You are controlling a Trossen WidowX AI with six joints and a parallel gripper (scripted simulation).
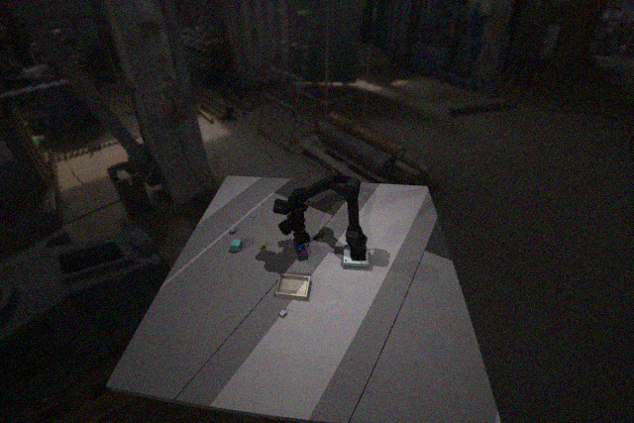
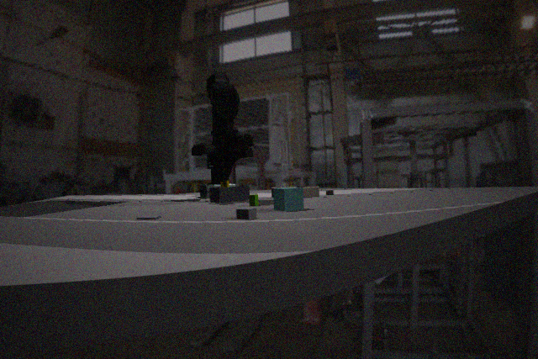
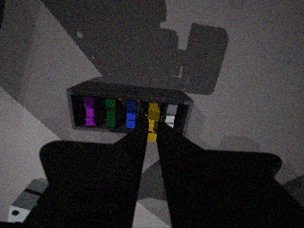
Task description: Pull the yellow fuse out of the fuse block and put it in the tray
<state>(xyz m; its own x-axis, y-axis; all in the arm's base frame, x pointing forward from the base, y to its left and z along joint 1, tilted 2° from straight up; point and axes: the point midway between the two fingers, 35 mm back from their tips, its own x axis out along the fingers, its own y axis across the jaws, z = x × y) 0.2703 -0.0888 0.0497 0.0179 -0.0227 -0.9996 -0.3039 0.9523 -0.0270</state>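
The tray lies 20 mm ahead of my gripper tip, 230 mm to the left of it and 50 mm below it. Also, from my gripper tip: yellow fuse 10 mm below; then teal cube 300 mm ahead, 30 mm below; then green piece 180 mm ahead, 40 mm below.
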